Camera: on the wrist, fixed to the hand. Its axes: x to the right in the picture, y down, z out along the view.
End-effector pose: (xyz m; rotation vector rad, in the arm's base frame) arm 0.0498 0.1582 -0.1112 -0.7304 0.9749 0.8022
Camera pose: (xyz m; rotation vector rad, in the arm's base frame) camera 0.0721 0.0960 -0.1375 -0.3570 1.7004 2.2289
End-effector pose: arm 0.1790 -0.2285 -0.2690 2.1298 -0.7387 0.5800
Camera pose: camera 0.2133 -0.1682 -0.2534 0.7844 -1.9532 1.3420
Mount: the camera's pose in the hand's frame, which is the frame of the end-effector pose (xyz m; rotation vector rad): 0.0159 -0.0459 -0.0519 -0.3768 0.3528 1.4783
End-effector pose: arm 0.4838 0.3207 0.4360 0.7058 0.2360 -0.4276
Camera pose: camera 0.4736 0.3195 0.3657 0.4198 0.0701 1.1326
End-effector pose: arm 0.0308 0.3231 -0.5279 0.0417 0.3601 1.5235
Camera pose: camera 0.0620 0.3259 -0.5917 -0.3346 0.3054 3.0626
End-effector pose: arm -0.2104 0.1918 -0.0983 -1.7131 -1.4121 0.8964
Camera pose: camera -0.1849 0.2081 -0.0340 -2.9992 0.1671 0.9141
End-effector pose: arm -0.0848 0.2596 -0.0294 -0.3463 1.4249 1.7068
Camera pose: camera -0.0755 0.2185 -0.0867 -0.2705 -1.2156 -2.2893
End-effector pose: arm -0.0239 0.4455 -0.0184 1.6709 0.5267 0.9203
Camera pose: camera -0.0503 0.5022 -0.0521 1.3682 -0.8068 2.1939
